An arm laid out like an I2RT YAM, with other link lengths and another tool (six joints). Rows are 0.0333 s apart.
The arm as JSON. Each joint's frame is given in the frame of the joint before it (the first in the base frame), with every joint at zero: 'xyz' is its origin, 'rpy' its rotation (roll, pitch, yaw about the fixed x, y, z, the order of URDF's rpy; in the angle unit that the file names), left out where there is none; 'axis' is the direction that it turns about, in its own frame. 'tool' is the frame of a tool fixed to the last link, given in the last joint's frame.
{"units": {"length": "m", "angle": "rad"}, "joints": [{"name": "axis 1", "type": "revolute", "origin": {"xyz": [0.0, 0.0, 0.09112]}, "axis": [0.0, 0.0, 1.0]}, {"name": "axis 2", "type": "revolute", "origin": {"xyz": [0.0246, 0.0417, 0.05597]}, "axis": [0.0, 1.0, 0.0]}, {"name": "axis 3", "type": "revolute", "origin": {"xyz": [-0.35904, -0.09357, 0.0]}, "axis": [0.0, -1.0, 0.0]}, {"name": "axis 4", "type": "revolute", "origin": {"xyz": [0.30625, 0.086, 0.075]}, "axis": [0.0, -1.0, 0.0]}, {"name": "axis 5", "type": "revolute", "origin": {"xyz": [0.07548, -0.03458, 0.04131]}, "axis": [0.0, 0.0, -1.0]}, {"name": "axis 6", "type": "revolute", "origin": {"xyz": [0.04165, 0.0, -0.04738]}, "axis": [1.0, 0.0, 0.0]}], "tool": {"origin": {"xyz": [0.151, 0.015, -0.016], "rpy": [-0.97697, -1.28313, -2.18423]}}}
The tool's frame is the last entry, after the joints.
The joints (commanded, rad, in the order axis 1, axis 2, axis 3, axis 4, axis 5, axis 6), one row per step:
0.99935 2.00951 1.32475 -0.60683 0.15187 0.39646
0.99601 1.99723 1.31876 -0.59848 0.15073 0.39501
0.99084 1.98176 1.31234 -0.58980 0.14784 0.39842
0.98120 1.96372 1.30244 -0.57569 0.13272 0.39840
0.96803 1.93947 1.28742 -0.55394 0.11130 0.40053
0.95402 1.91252 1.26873 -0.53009 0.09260 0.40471
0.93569 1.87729 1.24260 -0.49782 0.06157 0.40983
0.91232 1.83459 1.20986 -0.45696 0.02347 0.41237
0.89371 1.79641 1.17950 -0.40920 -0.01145 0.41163
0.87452 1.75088 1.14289 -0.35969 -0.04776 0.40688
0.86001 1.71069 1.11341 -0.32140 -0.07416 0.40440
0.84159 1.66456 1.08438 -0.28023 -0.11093 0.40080
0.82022 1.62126 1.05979 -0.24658 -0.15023 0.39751
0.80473 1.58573 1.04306 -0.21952 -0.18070 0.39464
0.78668 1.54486 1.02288 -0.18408 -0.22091 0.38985
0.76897 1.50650 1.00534 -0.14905 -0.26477 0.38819
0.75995 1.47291 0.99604 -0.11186 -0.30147 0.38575
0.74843 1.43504 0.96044 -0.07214 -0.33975 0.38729
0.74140 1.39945 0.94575 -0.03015 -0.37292 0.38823
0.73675 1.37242 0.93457 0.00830 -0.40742 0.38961
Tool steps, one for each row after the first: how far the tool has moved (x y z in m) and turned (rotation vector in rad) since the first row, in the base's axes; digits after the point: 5 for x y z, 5 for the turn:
0.00163 -0.00031 0.00453 0.01249 -0.00724 -0.00164
0.00383 -0.00080 0.01053 0.02980 -0.01407 -0.00919
0.00606 -0.00127 0.01688 0.05623 -0.01435 -0.01420
0.00894 -0.00190 0.02514 0.09374 -0.01459 -0.02228
0.01211 -0.00382 0.03370 0.13119 -0.01782 -0.03333
0.01481 -0.00619 0.04451 0.18277 -0.01745 -0.04421
0.01817 -0.00980 0.05759 0.24460 -0.01946 -0.05311
0.02116 -0.01090 0.07043 0.30708 -0.02872 -0.05314
0.02262 -0.01404 0.08483 0.37053 -0.04182 -0.04723
0.02318 -0.01730 0.09802 0.42134 -0.05657 -0.04230
0.02362 -0.02073 0.11511 0.48334 -0.07240 -0.03271
0.02420 -0.02547 0.13177 0.54100 -0.08523 -0.02372
0.02425 -0.02869 0.14691 0.58864 -0.09992 -0.01311
0.02333 -0.03217 0.16483 0.64676 -0.11796 0.00539
0.02155 -0.03523 0.18299 0.70595 -0.13373 0.02588
0.01881 -0.03501 0.20315 0.76419 -0.15722 0.05462
0.01169 -0.04021 0.21251 0.80976 -0.16581 0.07615
0.00680 -0.04153 0.23156 0.86548 -0.19240 0.10611
0.00116 -0.04172 0.24771 0.91508 -0.21143 0.13847

